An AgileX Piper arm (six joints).
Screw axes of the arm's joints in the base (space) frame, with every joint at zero. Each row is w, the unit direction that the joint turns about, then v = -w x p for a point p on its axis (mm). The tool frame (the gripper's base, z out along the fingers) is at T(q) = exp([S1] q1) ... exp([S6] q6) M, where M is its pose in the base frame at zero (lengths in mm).
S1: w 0 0 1 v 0 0 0
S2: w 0 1 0 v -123 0 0
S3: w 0 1 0 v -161.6 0 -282.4
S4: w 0.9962 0 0.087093 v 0 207.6 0
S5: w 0 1 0 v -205.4 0 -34.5
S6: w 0.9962 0 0.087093 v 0 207.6 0
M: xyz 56.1 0 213.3 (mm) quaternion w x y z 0.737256 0 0.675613 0
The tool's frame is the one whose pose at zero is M.
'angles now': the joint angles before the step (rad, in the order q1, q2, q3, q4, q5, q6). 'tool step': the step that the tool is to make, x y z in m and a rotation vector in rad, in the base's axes. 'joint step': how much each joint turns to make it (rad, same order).
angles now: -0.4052, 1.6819, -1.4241, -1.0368, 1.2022, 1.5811
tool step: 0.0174, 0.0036, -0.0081, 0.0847, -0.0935, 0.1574
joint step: -0.0022, 0.0049, 0.0017, 0.1101, -0.1800, -0.0549
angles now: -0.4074, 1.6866, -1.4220, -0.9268, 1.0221, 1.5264
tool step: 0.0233, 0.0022, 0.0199, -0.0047, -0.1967, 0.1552
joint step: -0.0001, 0.0046, -0.0670, 0.0566, -0.2033, -0.0103
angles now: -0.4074, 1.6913, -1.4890, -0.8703, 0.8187, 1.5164
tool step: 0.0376, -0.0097, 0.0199, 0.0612, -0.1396, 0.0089
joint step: -0.0001, 0.1249, -0.2450, 0.1314, 0.0002, -0.0301
